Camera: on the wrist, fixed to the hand. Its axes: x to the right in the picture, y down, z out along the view.
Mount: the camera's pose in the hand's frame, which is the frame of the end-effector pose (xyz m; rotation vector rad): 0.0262 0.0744 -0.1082 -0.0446 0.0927 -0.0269
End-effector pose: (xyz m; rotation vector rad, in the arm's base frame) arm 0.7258 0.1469 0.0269 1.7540 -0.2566 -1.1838
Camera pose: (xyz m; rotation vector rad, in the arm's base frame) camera 0.8495 0.1570 0.0771 1.7729 -0.1508 -1.1157
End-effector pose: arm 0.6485 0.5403 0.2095 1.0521 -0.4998 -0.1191
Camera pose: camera 0.7097 0.6556 0.2391 1.0161 -0.3976 -0.1043
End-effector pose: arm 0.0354 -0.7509 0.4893 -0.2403 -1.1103 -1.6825
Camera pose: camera 0.1243 -0.8510 0.4873 -0.1745 -1.0121 -1.7262
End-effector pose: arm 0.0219 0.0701 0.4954 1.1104 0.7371 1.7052
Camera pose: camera -0.1091 0.0670 0.5231 0.9921 0.7646 1.7514
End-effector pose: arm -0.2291 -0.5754 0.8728 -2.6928 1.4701 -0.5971
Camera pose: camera -0.3129 -0.6202 0.9671 2.6360 -1.4217 0.6769
